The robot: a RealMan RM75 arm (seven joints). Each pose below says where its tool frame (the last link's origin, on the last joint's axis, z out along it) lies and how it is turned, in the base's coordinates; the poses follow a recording.
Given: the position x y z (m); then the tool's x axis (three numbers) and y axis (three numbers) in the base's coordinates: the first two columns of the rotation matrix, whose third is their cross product.
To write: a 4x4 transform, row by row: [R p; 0 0 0 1], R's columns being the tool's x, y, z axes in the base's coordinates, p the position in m. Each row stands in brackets. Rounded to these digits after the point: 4 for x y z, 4 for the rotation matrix.
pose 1, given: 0.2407, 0.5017, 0.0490, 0.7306, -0.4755, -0.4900, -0.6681, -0.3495, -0.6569
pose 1, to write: [[0.7306, -0.6681, 0.1411, 0.2407], [-0.4755, -0.3495, 0.8073, 0.5017], [-0.4900, -0.6569, -0.5730, 0.0490], [0, 0, 0, 1]]
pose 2, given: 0.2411, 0.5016, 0.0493, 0.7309, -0.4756, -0.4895, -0.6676, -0.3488, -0.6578
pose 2, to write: [[0.7309, -0.6676, 0.1421, 0.2411], [-0.4756, -0.3488, 0.8076, 0.5016], [-0.4895, -0.6578, -0.5724, 0.0493], [0, 0, 0, 1]]
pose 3, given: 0.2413, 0.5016, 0.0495, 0.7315, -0.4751, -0.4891, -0.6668, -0.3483, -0.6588
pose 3, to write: [[0.7315, -0.6668, 0.1426, 0.2413], [-0.4751, -0.3483, 0.8080, 0.5016], [-0.4891, -0.6588, -0.5716, 0.0495], [0, 0, 0, 1]]
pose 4, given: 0.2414, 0.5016, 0.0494, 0.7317, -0.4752, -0.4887, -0.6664, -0.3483, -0.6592
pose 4, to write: [[0.7317, -0.6664, 0.1430, 0.2414], [-0.4752, -0.3483, 0.8080, 0.5016], [-0.4887, -0.6592, -0.5715, 0.0494], [0, 0, 0, 1]]
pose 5, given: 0.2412, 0.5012, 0.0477, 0.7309, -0.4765, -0.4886, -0.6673, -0.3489, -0.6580
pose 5, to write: [[0.7309, -0.6673, 0.1431, 0.2412], [-0.4765, -0.3489, 0.8070, 0.5012], [-0.4886, -0.6580, -0.5730, 0.0477], [0, 0, 0, 1]]
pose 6, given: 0.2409, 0.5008, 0.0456, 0.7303, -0.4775, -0.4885, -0.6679, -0.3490, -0.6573
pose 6, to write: [[0.7303, -0.6679, 0.1434, 0.2409], [-0.4775, -0.3490, 0.8063, 0.5008], [-0.4885, -0.6573, -0.5738, 0.0456], [0, 0, 0, 1]]
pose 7, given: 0.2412, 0.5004, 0.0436, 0.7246, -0.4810, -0.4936, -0.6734, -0.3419, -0.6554
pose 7, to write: [[0.7246, -0.6734, 0.1465, 0.2412], [-0.4810, -0.3419, 0.8073, 0.5004], [-0.4936, -0.6554, -0.5716, 0.0436], [0, 0, 0, 1]]
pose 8, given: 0.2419, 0.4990, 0.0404, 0.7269, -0.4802, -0.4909, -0.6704, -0.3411, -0.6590
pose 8, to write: [[0.7269, -0.6704, 0.1490, 0.2419], [-0.4802, -0.3411, 0.8081, 0.4990], [-0.4909, -0.6590, -0.5699, 0.0404], [0, 0, 0, 1]]
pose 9, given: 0.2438, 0.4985, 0.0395, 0.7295, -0.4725, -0.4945, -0.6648, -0.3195, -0.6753
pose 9, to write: [[0.7295, -0.6648, 0.1611, 0.2438], [-0.4725, -0.3195, 0.8214, 0.4985], [-0.4945, -0.6753, -0.5472, 0.0395], [0, 0, 0, 1]]
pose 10, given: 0.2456, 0.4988, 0.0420, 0.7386, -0.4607, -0.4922, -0.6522, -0.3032, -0.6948
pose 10, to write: [[0.7386, -0.6522, 0.1709, 0.2456], [-0.4607, -0.3032, 0.8342, 0.4988], [-0.4922, -0.6948, -0.5244, 0.0420], [0, 0, 0, 1]]
